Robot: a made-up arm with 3 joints.
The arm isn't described. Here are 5 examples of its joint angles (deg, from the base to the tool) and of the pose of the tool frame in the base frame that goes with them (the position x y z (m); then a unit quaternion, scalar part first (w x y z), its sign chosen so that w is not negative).
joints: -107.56 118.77 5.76
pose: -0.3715 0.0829 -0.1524 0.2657 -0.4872 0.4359 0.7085
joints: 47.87 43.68 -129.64
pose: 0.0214 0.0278 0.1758 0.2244 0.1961 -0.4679 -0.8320
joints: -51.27 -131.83 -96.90
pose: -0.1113 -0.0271 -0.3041 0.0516 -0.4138 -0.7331 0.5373
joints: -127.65 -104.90 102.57
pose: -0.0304 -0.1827 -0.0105 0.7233 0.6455 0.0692 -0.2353
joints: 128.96 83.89 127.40
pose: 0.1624 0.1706 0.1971 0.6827 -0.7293 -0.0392 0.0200
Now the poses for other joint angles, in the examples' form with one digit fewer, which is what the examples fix.
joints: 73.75 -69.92 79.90
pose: -0.082 -0.066 0.196 0.282 0.036 -0.671 0.685
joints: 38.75 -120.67 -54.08
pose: 0.378 -0.100 0.050 0.547 0.805 0.226 0.044
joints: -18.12 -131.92 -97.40
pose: 0.097 -0.027 -0.308 0.157 0.547 0.720 -0.397
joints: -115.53 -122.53 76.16
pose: -0.083 -0.228 -0.061 0.659 0.619 0.032 -0.426
